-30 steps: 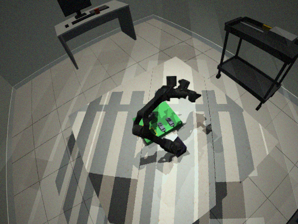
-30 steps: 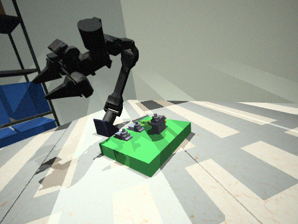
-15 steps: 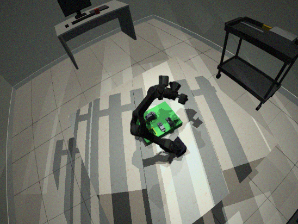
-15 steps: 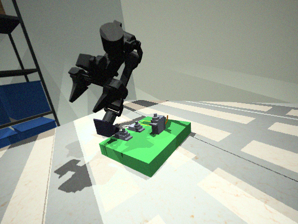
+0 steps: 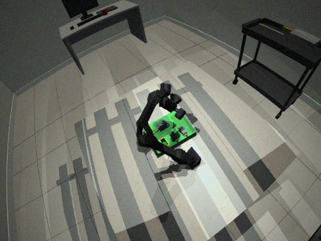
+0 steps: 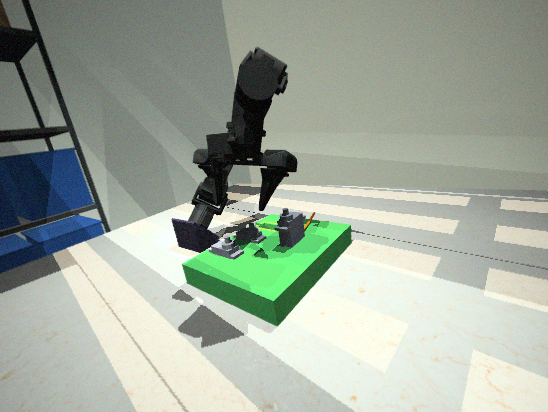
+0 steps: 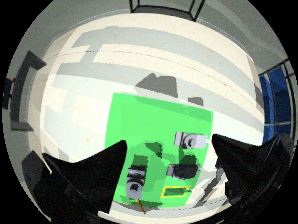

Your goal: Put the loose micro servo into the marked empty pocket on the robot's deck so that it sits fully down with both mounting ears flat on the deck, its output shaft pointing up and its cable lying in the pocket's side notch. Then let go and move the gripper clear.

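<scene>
The green deck lies 14 cm below my gripper tip, 9 cm to the left of it and 3 cm ahead of it.
</scene>
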